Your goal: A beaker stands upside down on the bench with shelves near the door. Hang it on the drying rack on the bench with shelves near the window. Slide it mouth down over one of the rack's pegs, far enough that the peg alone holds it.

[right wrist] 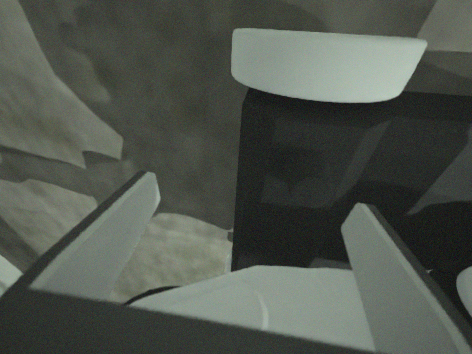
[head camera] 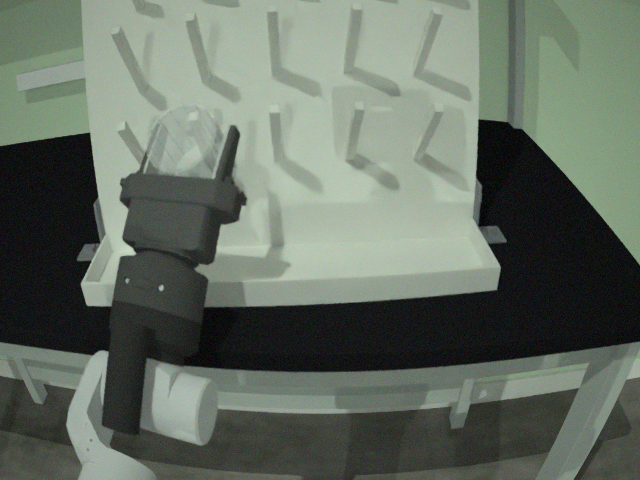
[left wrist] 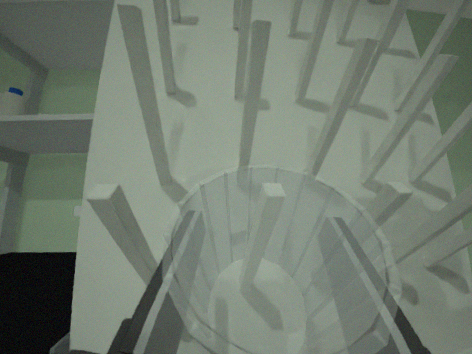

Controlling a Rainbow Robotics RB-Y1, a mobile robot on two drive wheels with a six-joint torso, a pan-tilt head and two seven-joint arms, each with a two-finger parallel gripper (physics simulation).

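Places are measured from the robot's base along level axes (x ahead, y left, z up), in metres.
Pixels of known places: left gripper, fingertip midpoint: [head camera: 196, 127] [left wrist: 261, 224]; right gripper, fingertip midpoint: [right wrist: 250, 200].
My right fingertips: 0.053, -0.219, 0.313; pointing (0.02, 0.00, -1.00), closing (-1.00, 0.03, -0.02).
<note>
Behind a point stands the place of what it marks, as x, y, z.
A clear glass beaker [head camera: 170, 149] {0.589, 0.132, 1.089} [left wrist: 345, 200] {0.600, 0.093, 1.105} lies between the fingers of my left gripper [head camera: 188, 139] {0.640, 0.117, 1.092} [left wrist: 263, 217] {0.640, 0.117, 1.092}, which is shut on it in front of the white drying rack [head camera: 310, 217] {0.716, 0.011, 0.953} [left wrist: 100, 280] {0.706, 0.249, 1.039}. In the head camera it covers the second place from the left in the lower row of pegs. A peg [head camera: 192, 116] {0.610, 0.114, 1.113} [left wrist: 267, 215] shows through the glass and appears inside the beaker's outline in the left wrist view. I cannot tell whether its tip is inside the mouth. My right gripper [right wrist: 250, 200] {0.053, -0.219, 0.313} is open and empty.
The rack has neighbouring pegs [head camera: 275, 134] {0.653, 0.041, 1.075} [left wrist: 103, 192] {0.613, 0.190, 1.110} and a low tray [head camera: 361, 289] {0.602, -0.038, 0.931} at its base. It stands on a black bench top [head camera: 558, 268] {0.643, -0.291, 0.916} [left wrist: 35, 295] {0.947, 0.543, 0.916}. Left wrist view: a shelf [left wrist: 45, 118] {1.003, 0.646, 1.359} with a blue-capped bottle [left wrist: 12, 102] {1.111, 0.896, 1.483}. Right wrist view: a white rounded part [right wrist: 325, 65] above a dark box [right wrist: 300, 165] {0.012, -0.193, 0.230}.
</note>
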